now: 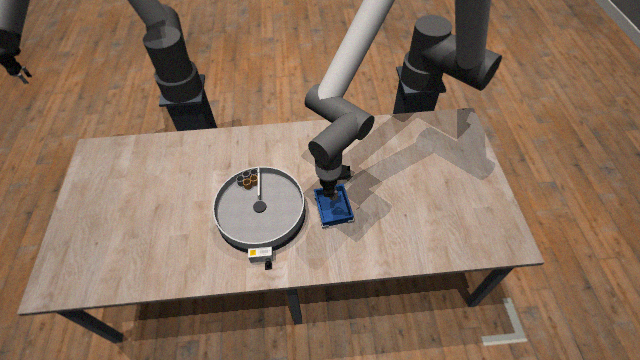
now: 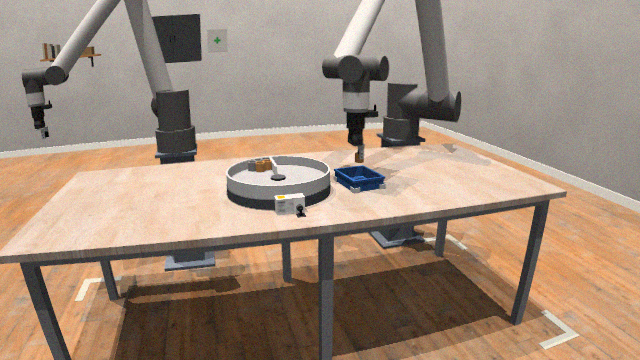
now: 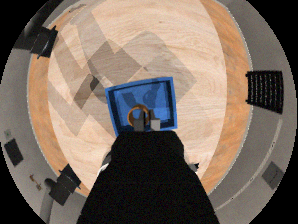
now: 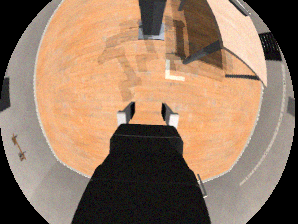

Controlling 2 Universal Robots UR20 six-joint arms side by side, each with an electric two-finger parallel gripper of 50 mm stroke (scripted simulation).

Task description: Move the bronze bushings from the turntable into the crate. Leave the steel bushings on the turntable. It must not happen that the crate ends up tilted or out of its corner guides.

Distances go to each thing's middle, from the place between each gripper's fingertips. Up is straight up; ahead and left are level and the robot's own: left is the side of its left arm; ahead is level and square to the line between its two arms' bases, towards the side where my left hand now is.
My left gripper is now 20 mm past the blue crate [image 1: 332, 212] and 110 mm above it. Also, from my left hand: turntable [image 1: 240, 214]: 10 mm behind, 340 mm to the right, 80 mm below.
